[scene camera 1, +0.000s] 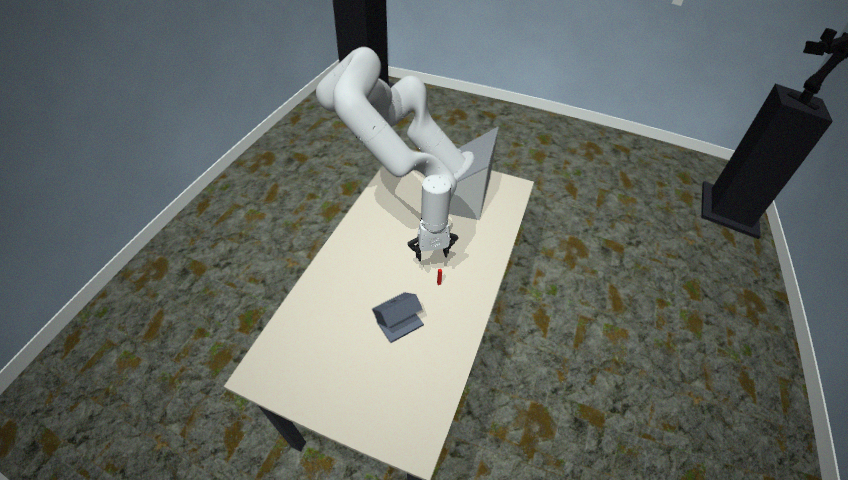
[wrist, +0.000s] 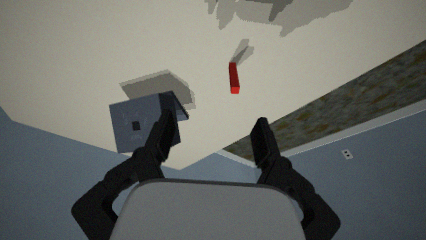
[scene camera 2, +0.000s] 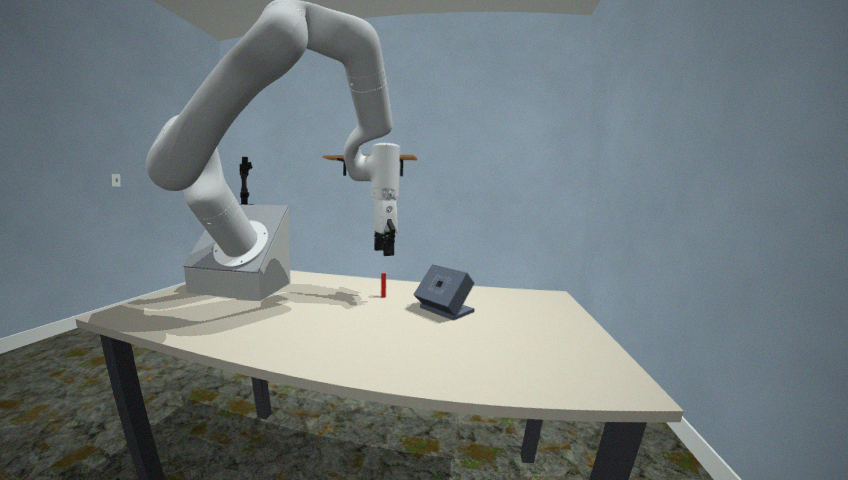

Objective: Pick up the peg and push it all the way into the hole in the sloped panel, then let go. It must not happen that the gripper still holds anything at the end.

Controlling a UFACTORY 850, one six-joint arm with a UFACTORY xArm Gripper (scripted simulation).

Scene:
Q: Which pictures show my gripper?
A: Scene camera 1, the wrist view and scene camera 2: all of them.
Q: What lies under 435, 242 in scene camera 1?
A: My gripper.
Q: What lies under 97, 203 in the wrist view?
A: My gripper.

